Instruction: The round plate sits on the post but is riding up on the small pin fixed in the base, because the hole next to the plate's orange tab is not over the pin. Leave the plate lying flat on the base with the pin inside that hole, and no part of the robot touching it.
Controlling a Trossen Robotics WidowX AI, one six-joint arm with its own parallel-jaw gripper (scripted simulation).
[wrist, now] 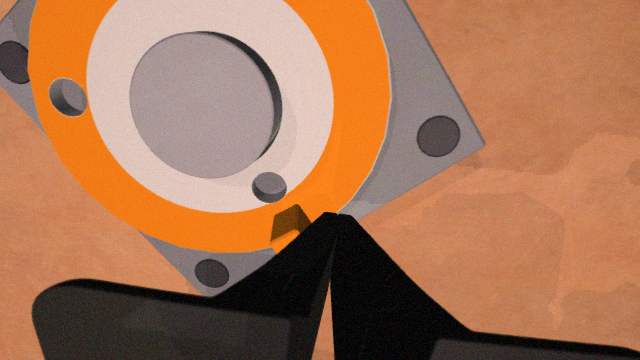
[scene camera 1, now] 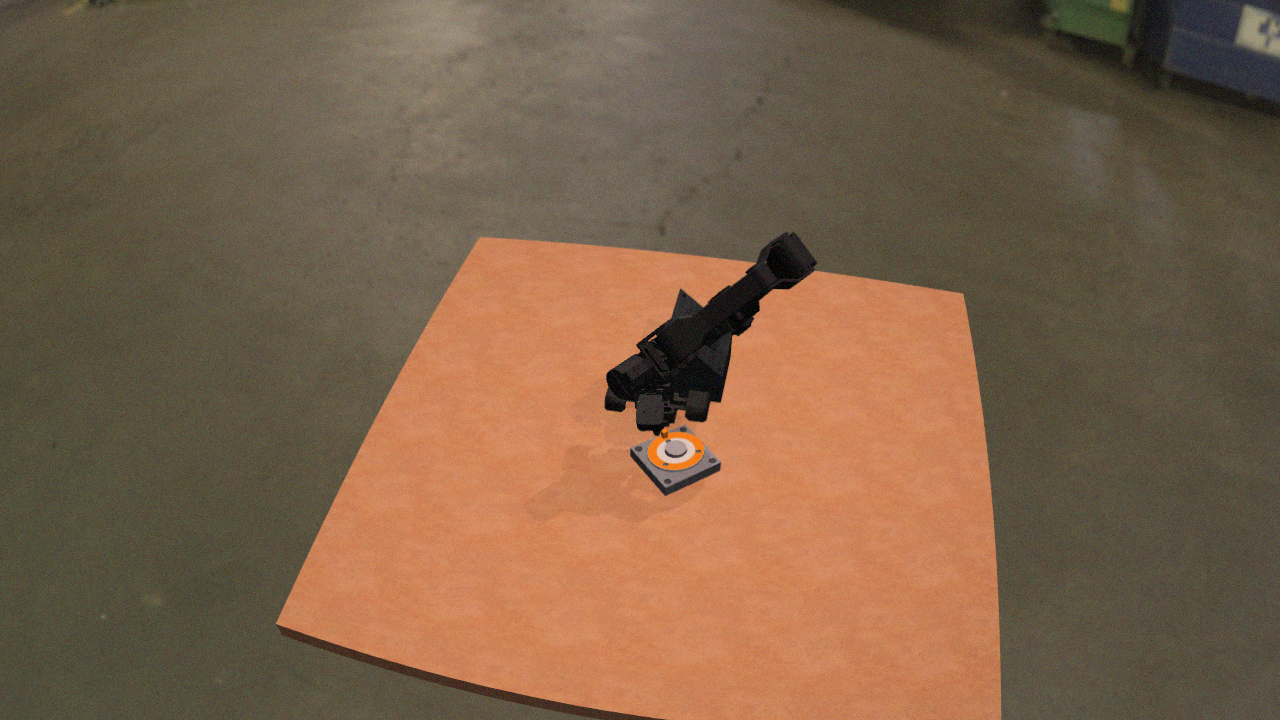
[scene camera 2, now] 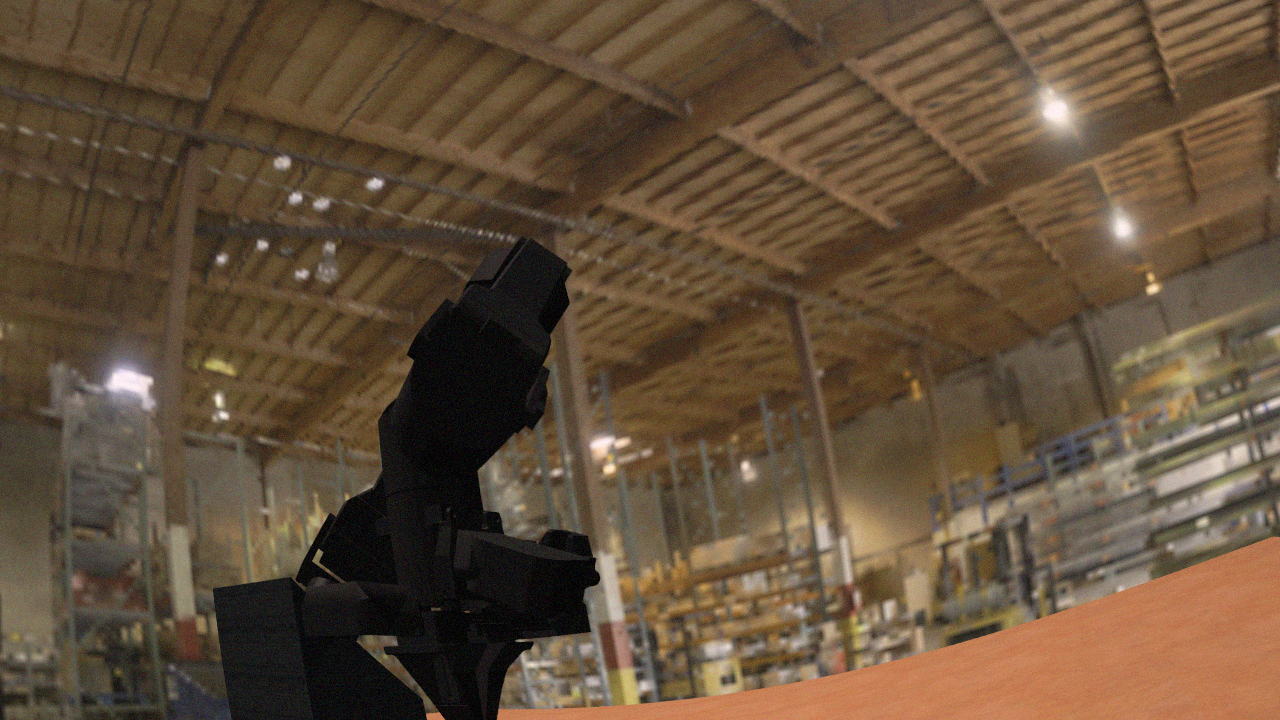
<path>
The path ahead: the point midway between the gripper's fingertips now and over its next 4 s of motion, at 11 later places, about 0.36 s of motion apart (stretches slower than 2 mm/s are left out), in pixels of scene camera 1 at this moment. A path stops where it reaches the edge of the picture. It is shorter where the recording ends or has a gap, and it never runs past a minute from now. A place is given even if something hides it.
My gripper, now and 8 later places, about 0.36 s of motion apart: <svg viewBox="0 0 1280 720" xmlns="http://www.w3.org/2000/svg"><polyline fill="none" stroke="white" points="657,434 662,431 668,429 674,428 680,428 688,429 692,431 694,424 694,418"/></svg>
</path>
